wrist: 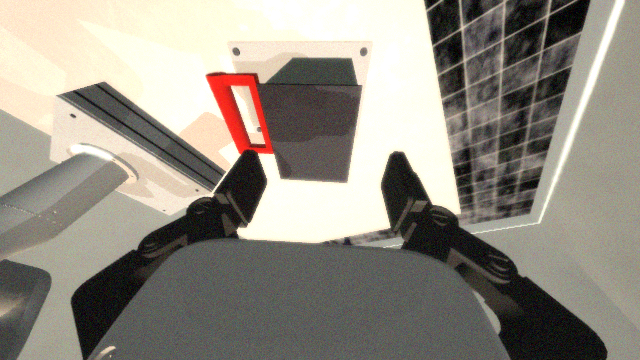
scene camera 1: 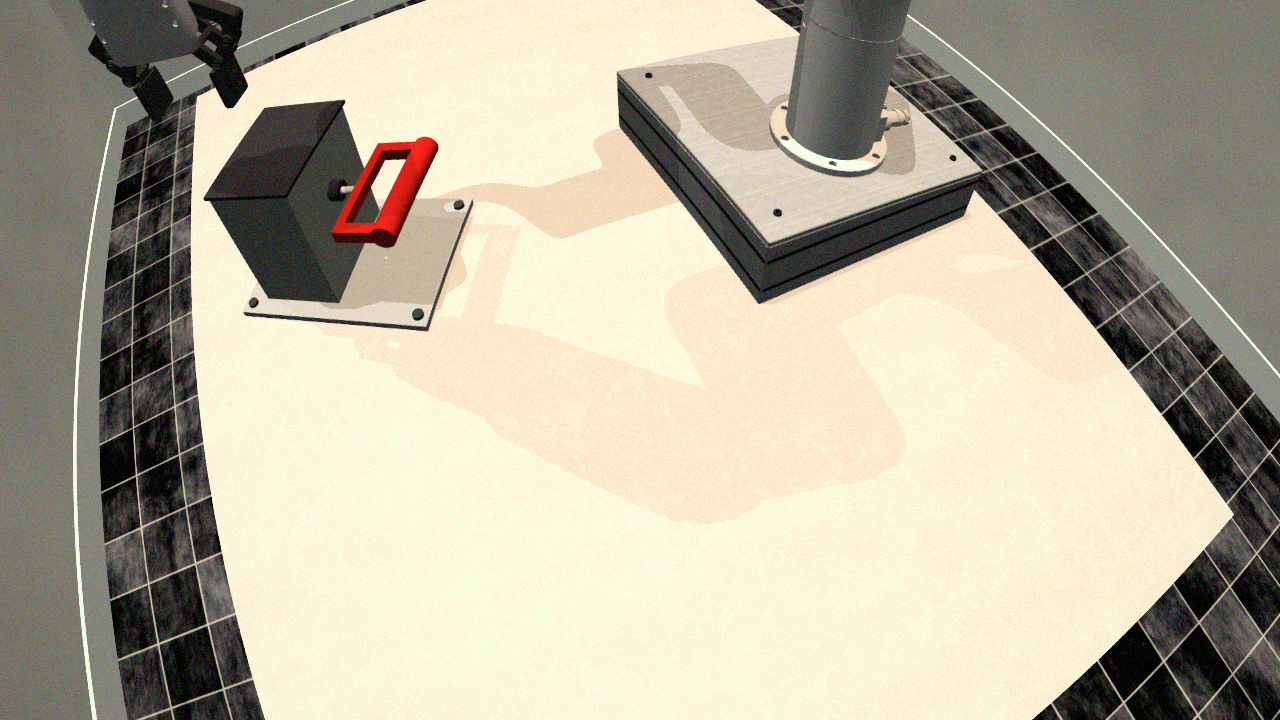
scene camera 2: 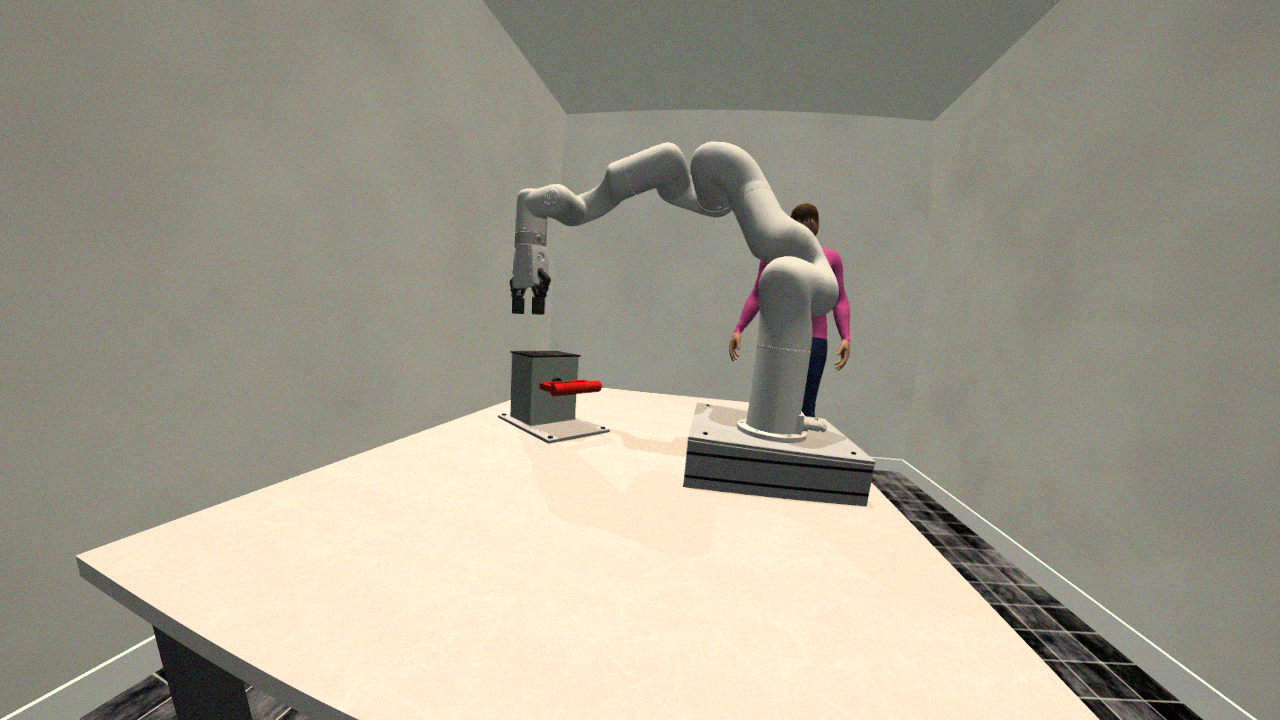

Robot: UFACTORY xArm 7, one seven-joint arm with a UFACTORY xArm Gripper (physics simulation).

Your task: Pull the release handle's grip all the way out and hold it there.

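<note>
The release handle is a red frame whose thick round grip (scene camera 1: 407, 192) (scene camera 2: 577, 387) (wrist: 228, 112) faces the robot's base. A short metal rod (scene camera 1: 346, 189) joins it to the side of a dark grey box (scene camera 1: 277, 241) (scene camera 2: 528, 389) (wrist: 315, 125). A stretch of rod shows between box and frame in scene camera 1. My gripper (scene camera 1: 194, 98) (scene camera 2: 528, 307) (wrist: 322, 167) is open and empty, pointing down high above the box. It touches neither box nor handle. In the wrist view the left fingertip overlaps the handle's near end in the picture.
The box stands on a bolted pale plate (scene camera 1: 402, 268) (scene camera 2: 581, 431) (wrist: 300, 49) on the table (scene camera 1: 626, 608) (scene camera 2: 447, 573). The robot's square base (scene camera 1: 760, 205) (scene camera 2: 774, 474) (wrist: 67, 127) stands on the handle's side. A person in pink (scene camera 2: 841, 291) stands behind the arm.
</note>
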